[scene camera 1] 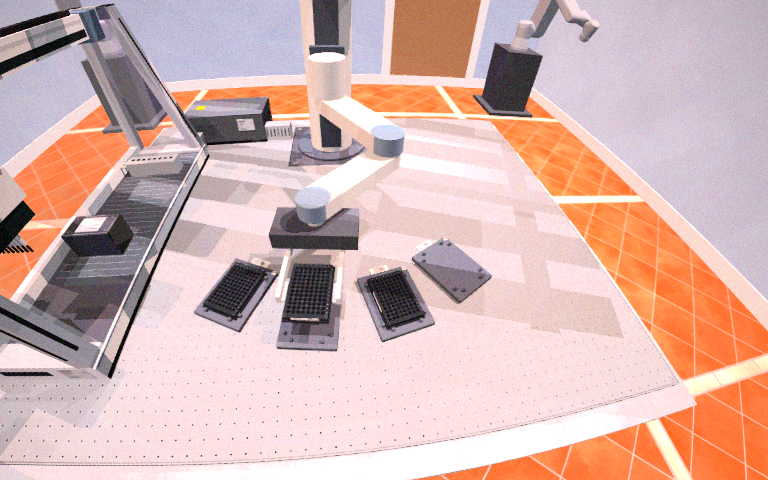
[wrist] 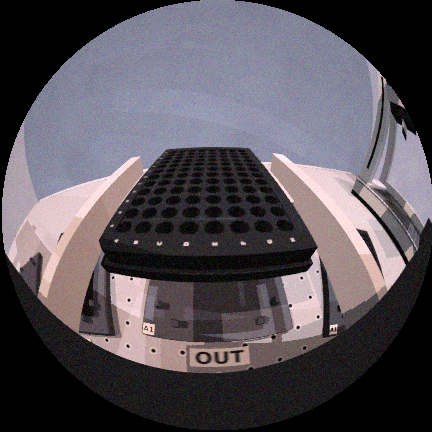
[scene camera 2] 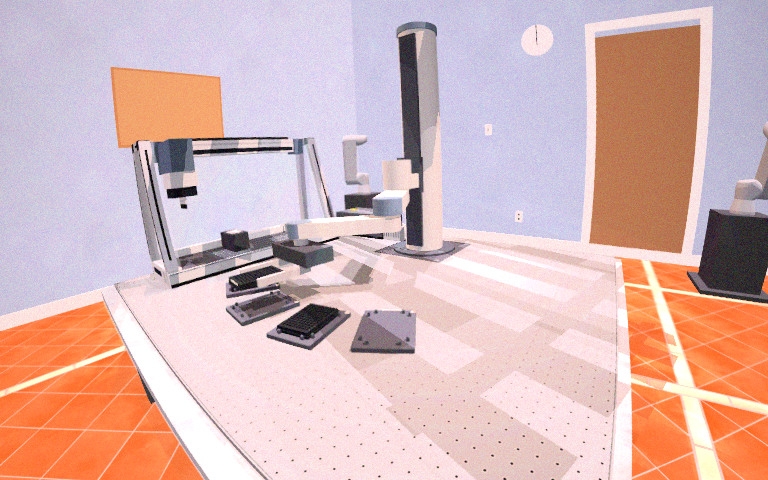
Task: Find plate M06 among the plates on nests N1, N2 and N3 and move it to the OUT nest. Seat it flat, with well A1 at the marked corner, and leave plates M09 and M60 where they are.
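Where they show: gripper, fingertip midpoint: (scene camera 1: 307,300) (wrist: 205,162) (scene camera 2: 248,278); arm's base, link origin: (scene camera 1: 332,146) (scene camera 2: 424,250).
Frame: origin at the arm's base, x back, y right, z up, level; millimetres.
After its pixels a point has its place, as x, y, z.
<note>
My gripper (scene camera 1: 308,300) {-752, 48, 107} (wrist: 205,162) {-752, 48, 107} is shut on a black 96-well plate (scene camera 1: 309,291) {-733, 45, 110} (scene camera 2: 254,273) {-728, 60, 110} (wrist: 212,200) {-700, 47, 107}, held level above the OUT nest (scene camera 1: 308,337) {-785, 57, 25} (scene camera 2: 262,307) {-735, 35, 25} (wrist: 215,327) {-658, 42, 25}. A gap shows beneath it in the wrist view. Its lettered edge faces the wrist camera, with A at the left, the same side as the nest's A1 tag (wrist: 148,328) {-658, -11, 25}. No M number is readable. Another black plate (scene camera 1: 235,289) {-665, 220, 35} sits on the left nest (scene camera 1: 240,324) {-746, 199, 25}. A third plate (scene camera 1: 395,297) {-714, -128, 38} (scene camera 2: 310,319) {-717, -142, 39} sits on the nest (scene camera 1: 408,328) {-783, -146, 25} (scene camera 2: 291,340) {-785, -158, 24} right of OUT.
A bare nest (scene camera 1: 451,268) {-637, -280, 25} (scene camera 2: 385,331) {-645, -292, 25} lies farthest right. A gantry frame (scene camera 1: 130,322) {-729, 450, 21} (scene camera 2: 240,145) {-432, 623, 484} with a dark box (scene camera 1: 99,236) {-565, 538, 126} (scene camera 2: 234,240) {-560, 515, 108} on its deck stands at the left. A grey instrument box (scene camera 1: 229,121) {35, 373, 104} stands beside the arm's column (scene camera 1: 329,101) {-230, -4, 268} (scene camera 2: 430,141) {-40, -63, 439} at the back.
</note>
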